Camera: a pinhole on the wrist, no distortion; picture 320 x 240 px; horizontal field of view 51.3 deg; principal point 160.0 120.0 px. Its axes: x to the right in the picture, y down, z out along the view. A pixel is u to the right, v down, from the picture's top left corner.
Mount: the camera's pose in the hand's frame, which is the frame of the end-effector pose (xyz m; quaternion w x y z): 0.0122 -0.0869 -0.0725 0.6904 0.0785 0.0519 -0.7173
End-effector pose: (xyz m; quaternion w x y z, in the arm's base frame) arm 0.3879 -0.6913 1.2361 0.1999 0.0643 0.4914 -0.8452
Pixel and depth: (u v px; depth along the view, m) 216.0 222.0 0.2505
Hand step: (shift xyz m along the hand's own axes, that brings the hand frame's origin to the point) 0.0771 -0.1772 0.1684
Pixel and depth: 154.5 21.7 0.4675
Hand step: -0.1444 -0.1591 0.3835
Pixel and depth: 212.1 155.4 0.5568
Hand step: 0.0455 -0.2767 0.4604
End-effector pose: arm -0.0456 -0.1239 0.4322 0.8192 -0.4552 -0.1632 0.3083
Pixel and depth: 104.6 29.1 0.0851
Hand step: -0.0140 -0.0876 0.0129
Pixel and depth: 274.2 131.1 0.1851
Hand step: 0.0086 -0.1833 0.0978
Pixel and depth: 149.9 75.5 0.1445
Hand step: -0.0128 -0.1082 0.0696
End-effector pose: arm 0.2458 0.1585 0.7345 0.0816 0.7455 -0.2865 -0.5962
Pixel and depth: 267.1 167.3 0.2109
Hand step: 0.0311 -0.1933 0.1232
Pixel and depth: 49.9 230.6 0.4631
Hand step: 0.1520 -0.0276 0.4158
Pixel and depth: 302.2 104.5 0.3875
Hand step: -0.0274 -0.3194 0.2771
